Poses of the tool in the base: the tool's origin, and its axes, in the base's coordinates. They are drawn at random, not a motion.
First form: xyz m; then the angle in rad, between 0 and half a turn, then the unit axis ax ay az.
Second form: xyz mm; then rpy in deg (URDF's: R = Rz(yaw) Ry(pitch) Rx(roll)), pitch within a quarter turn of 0, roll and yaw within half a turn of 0. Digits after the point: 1 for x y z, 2 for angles.
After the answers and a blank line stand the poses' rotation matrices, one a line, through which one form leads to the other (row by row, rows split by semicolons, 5 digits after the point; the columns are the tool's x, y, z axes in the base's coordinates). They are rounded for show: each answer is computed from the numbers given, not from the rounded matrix.
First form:
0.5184 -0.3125 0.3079 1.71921 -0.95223 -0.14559 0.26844
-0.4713 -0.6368 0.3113 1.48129 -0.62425 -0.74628 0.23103
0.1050 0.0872 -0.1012 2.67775 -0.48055 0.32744 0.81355
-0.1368 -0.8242 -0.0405 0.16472 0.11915 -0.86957 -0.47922
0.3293 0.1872 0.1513 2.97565 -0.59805 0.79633 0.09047
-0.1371 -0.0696 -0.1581 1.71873 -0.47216 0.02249 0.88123
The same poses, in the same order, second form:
518.4 -312.5 307.9 -93.78 8.59 25.43
-471.3 -636.8 311.3 -79.95 -37.73 55.83
105.0 87.2 -101.2 38.86 62.51 171.79
-136.8 -824.2 -40.5 1.46 -8.15 -4.63
329.3 187.2 151.3 177.38 13.83 -106.50
-137.1 -69.6 -158.1 -30.86 29.98 82.81

0.89295 -0.10635 -0.43740; 0.42462 -0.12354 0.89690; -0.14943 -0.98662 -0.06515
0.44424 0.19412 -0.87462; 0.65433 0.59654 0.46475; 0.61196 -0.77875 0.13799
-0.45689 -0.66205 -0.59410; 0.06590 -0.69124 0.71962; -0.88708 0.28964 0.35944
0.98666 0.07718 -0.14336; -0.07998 0.99670 -0.01390; 0.14182 0.02518 0.98957
-0.27584 -0.96090 0.02407; -0.93101 0.27332 0.24189; -0.23901 0.04431 -0.97001
0.10840 -0.88379 -0.45516; 0.85942 -0.14681 0.48974; -0.49965 -0.44426 0.74363

